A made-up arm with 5 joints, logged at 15 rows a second.
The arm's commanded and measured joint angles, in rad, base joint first. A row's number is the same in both.
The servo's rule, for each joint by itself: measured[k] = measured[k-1] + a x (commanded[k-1-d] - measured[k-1]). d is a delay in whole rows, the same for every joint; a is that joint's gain. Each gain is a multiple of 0.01, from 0.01 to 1. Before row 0 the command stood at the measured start. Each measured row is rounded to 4 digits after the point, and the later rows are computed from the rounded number. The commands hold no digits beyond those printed.
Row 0, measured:
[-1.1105 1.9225 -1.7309 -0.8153 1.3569]
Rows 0 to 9, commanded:
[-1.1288 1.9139 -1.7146 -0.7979 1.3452]
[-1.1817 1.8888 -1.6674 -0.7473 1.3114]
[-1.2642 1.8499 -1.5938 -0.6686 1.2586]
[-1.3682 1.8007 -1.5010 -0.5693 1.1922]
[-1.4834 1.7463 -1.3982 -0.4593 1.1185]
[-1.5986 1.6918 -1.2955 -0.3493 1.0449]
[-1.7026 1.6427 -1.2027 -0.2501 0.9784]
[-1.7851 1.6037 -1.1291 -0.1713 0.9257]
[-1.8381 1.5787 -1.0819 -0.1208 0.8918]
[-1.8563 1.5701 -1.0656 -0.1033 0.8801]
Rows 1 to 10, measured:
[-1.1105 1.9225 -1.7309 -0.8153 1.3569]
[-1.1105 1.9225 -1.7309 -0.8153 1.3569]
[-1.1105 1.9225 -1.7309 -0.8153 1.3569]
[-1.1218 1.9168 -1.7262 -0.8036 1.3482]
[-1.1589 1.8983 -1.7091 -0.7659 1.3210]
[-1.2242 1.8664 -1.6757 -0.7007 1.2748]
[-1.3135 1.8230 -1.6250 -0.6127 1.2137]
[-1.4188 1.7724 -1.5592 -0.5099 1.1433]
[-1.5303 1.7192 -1.4827 -0.4023 1.0705]
[-1.6371 1.6687 -1.4015 -0.3003 1.0023]
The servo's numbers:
d 3
a 0.62 0.66 0.29 0.67 0.74

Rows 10 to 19, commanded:
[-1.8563 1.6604 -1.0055 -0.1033 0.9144]
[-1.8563 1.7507 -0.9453 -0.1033 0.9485]
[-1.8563 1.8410 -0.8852 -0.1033 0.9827]
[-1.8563 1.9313 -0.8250 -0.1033 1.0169]
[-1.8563 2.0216 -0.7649 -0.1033 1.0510]
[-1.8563 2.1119 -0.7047 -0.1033 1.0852]
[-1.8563 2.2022 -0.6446 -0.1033 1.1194]
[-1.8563 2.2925 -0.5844 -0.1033 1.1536]
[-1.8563 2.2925 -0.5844 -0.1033 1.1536]
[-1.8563 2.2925 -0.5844 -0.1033 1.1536]
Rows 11 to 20, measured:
[-1.7289 1.6258 -1.3225 -0.2139 0.9456]
[-1.7966 1.5947 -1.2527 -0.1515 0.9058]
[-1.8336 1.5785 -1.1984 -0.1192 0.8868]
[-1.8477 1.6326 -1.1425 -0.1085 0.9072]
[-1.8530 1.7105 -1.0853 -0.1050 0.9378]
[-1.8550 1.7966 -1.0273 -0.1039 0.9710]
[-1.8558 1.8855 -0.9686 -0.1035 1.0050]
[-1.8561 1.9753 -0.9095 -0.1034 1.0390]
[-1.8562 2.0655 -0.8501 -0.1033 1.0732]
[-1.8563 2.1557 -0.7905 -0.1033 1.1074]

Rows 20 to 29, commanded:
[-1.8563 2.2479 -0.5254 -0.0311 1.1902]
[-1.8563 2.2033 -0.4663 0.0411 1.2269]
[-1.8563 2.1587 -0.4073 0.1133 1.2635]
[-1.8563 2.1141 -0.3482 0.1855 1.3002]
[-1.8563 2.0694 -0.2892 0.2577 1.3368]
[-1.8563 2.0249 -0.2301 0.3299 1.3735]
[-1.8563 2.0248 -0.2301 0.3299 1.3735]
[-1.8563 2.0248 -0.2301 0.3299 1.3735]
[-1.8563 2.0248 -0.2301 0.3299 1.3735]
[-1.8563 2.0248 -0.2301 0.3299 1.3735]
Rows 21 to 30, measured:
[-1.8563 2.2460 -0.7307 -0.1033 1.1416]
[-1.8563 2.2767 -0.6883 -0.1033 1.1505]
[-1.8563 2.2871 -0.6582 -0.1033 1.1528]
[-1.8563 2.2612 -0.6197 -0.0549 1.1805]
[-1.8563 2.2230 -0.5752 0.0094 1.2148]
[-1.8563 2.1806 -0.5265 0.0790 1.2508]
[-1.8563 2.1367 -0.4748 0.1504 1.2874]
[-1.8563 2.0923 -0.4210 0.2223 1.3240]
[-1.8563 2.0478 -0.3656 0.2944 1.3606]
[-1.8563 2.0326 -0.3263 0.3182 1.3701]

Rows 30 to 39, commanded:
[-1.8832 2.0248 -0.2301 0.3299 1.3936]
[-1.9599 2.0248 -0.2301 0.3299 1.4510]
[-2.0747 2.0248 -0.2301 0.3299 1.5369]
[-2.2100 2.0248 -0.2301 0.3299 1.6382]
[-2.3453 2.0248 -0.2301 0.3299 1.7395]
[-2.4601 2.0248 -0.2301 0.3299 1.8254]
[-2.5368 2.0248 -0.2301 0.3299 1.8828]
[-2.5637 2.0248 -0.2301 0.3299 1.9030]
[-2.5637 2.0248 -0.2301 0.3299 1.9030]
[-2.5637 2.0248 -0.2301 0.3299 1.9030]
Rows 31 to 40, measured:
[-1.8563 2.0275 -0.2984 0.3260 1.3726]
[-1.8563 2.0257 -0.2786 0.3286 1.3733]
[-1.8563 2.0251 -0.2645 0.3295 1.3734]
[-1.8730 2.0249 -0.2545 0.3298 1.3883]
[-1.9269 2.0248 -0.2474 0.3299 1.4347]
[-2.0185 2.0248 -0.2424 0.3299 1.5103]
[-2.1372 2.0248 -0.2388 0.3299 1.6049]
[-2.2662 2.0248 -0.2363 0.3299 1.7045]
[-2.3864 2.0248 -0.2345 0.3299 1.7940]
[-2.4796 2.0248 -0.2332 0.3299 1.8597]

